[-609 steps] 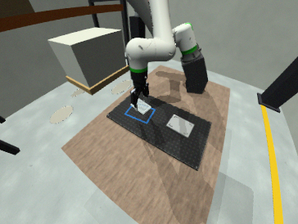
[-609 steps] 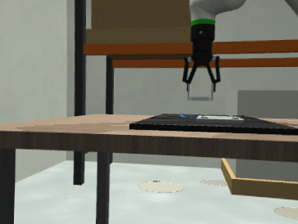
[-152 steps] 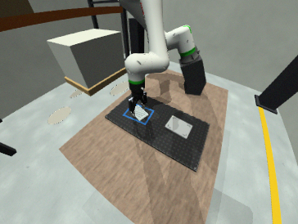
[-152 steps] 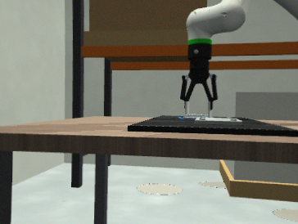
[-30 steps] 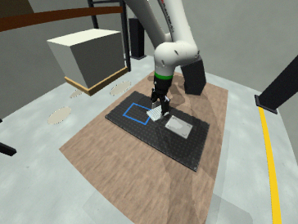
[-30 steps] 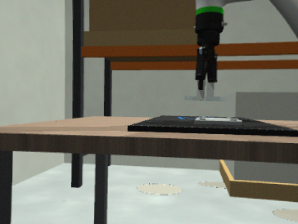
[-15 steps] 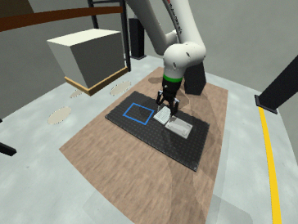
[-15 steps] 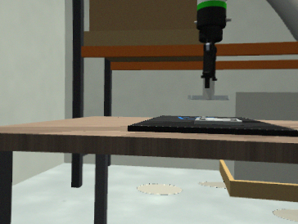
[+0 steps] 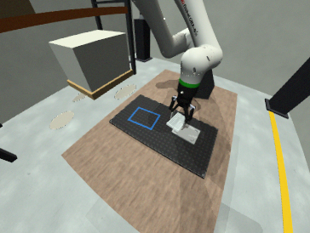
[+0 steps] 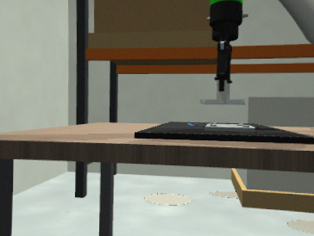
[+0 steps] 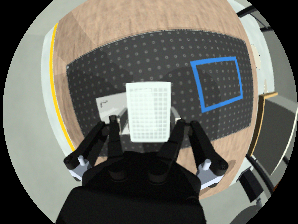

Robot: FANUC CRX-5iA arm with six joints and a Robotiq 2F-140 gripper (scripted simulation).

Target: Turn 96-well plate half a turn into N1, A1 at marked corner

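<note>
Right now the grey plate nest N1 is 1 cm behind my hand, 7 cm to the left of it and 9 cm below it. Also, from my hand: white 96-well plate: 2 cm below.
</note>
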